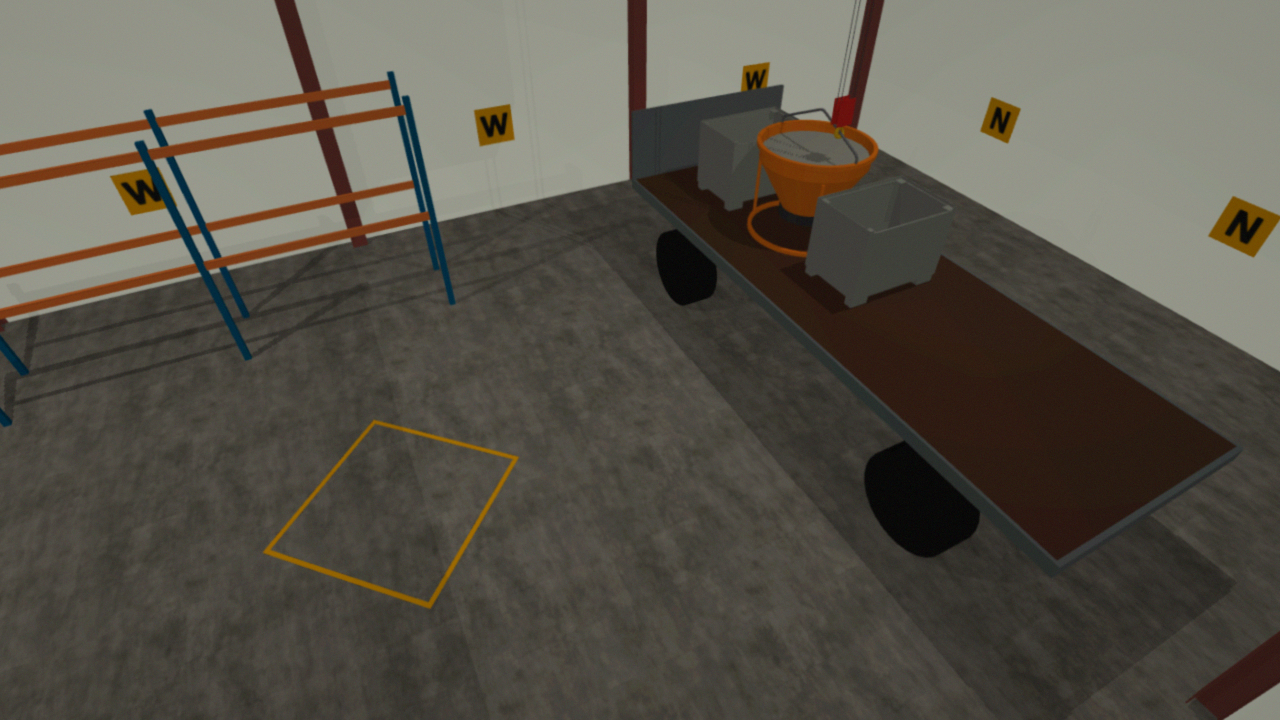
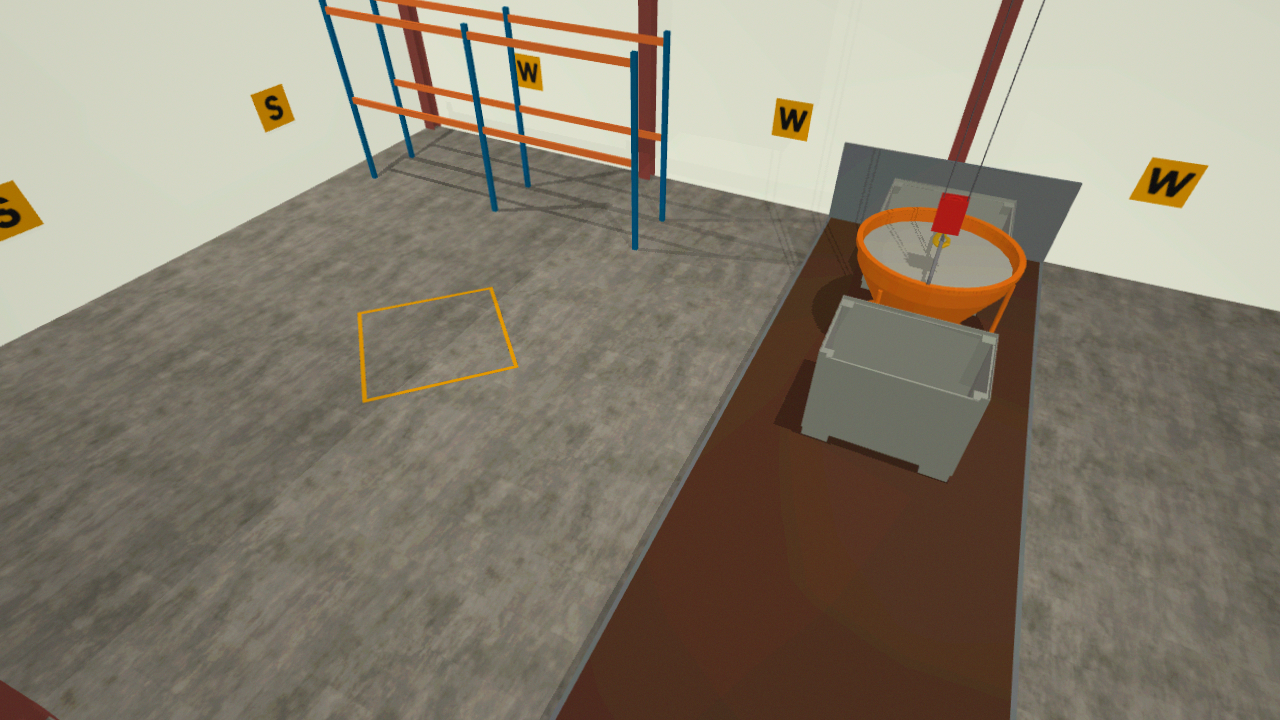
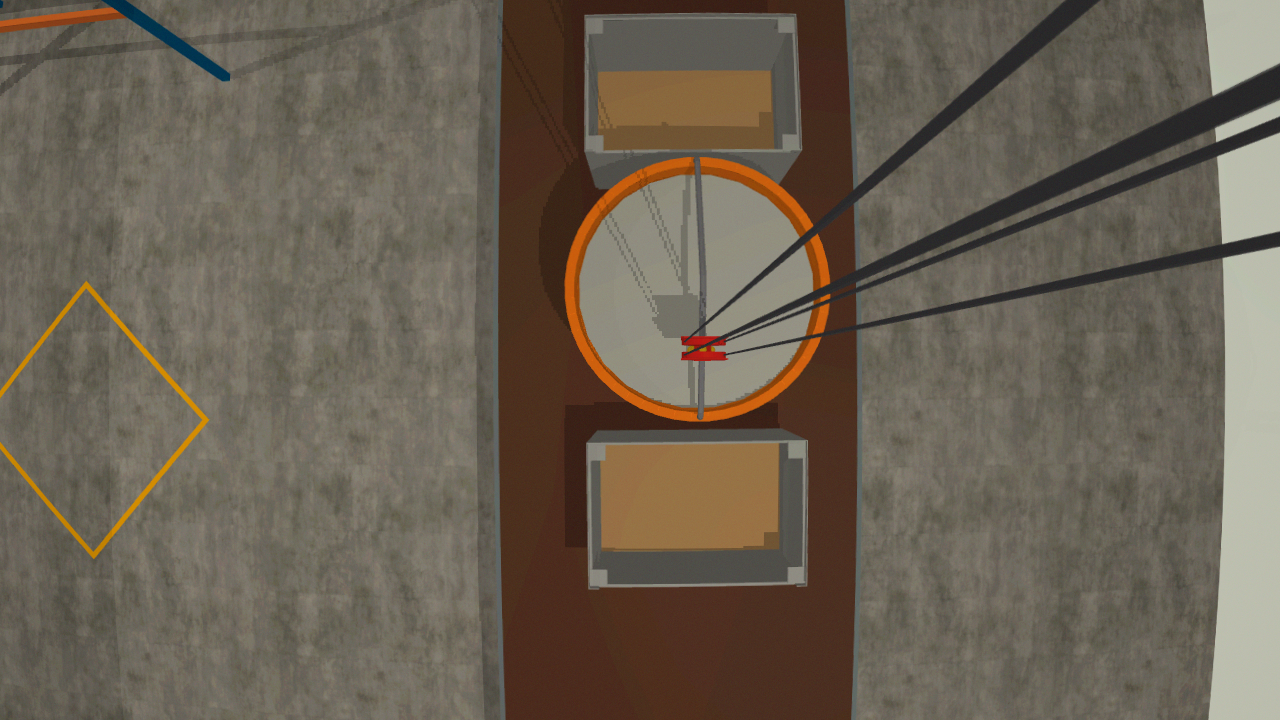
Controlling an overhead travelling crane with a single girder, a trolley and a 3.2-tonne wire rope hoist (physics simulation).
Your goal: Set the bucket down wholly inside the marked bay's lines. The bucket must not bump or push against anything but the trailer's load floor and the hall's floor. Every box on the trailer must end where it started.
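The orange bucket [image 1: 792,195] [image 2: 939,301] [image 3: 571,288], filled with grey material, stands upright on the trailer's brown load floor [image 1: 1011,385] [image 2: 760,582] [image 3: 671,653], between two grey boxes. The nearer box [image 1: 868,246] [image 2: 895,402] [image 3: 698,570] is close to its rim; the farther box [image 1: 723,161] [image 2: 953,190] [image 3: 680,44] is partly hidden by it. My gripper, the yellow hook [image 1: 839,132] [image 2: 940,240] [image 3: 702,348] under the red block, is at the bail's sloping side, off the bucket's centre. Its hold on the bail is too small to tell. The yellow bay outline [image 1: 444,439] [image 2: 425,300] [image 3: 146,351] lies on the hall floor.
A blue and orange rack [image 1: 194,250] [image 2: 634,205] [image 3: 179,44] stands by the W wall, beyond the bay. The trailer's grey headboard [image 1: 666,143] [image 2: 1047,214] rises behind the farther box. The N wall is beyond the trailer's far side.
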